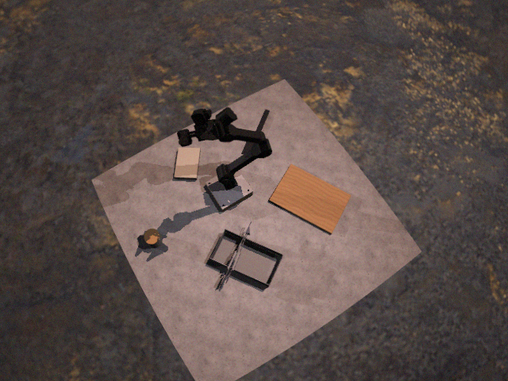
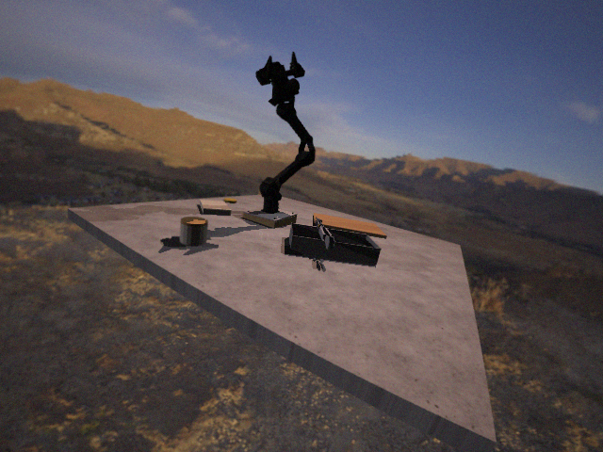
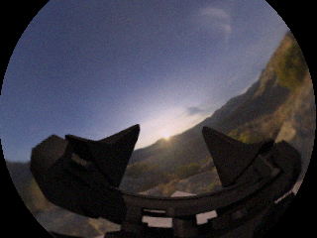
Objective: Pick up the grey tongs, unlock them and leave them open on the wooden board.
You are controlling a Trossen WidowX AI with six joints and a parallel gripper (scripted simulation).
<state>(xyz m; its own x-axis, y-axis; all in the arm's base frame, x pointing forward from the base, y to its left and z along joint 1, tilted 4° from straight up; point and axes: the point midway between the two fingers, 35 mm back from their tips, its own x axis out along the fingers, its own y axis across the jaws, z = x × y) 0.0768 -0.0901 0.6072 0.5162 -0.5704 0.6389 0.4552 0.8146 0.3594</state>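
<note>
The roasting tin is 63 cm below my gripper tip, 32 cm ahead of it and 7 cm to the left of it. From my gripper tip the other things lie so: wooden board 65 cm below, 49 cm to the left, 17 cm ahead; pale flat block 65 cm below, 29 cm behind; black spatula 66 cm below, 41 cm to the left, 29 cm behind.
</note>
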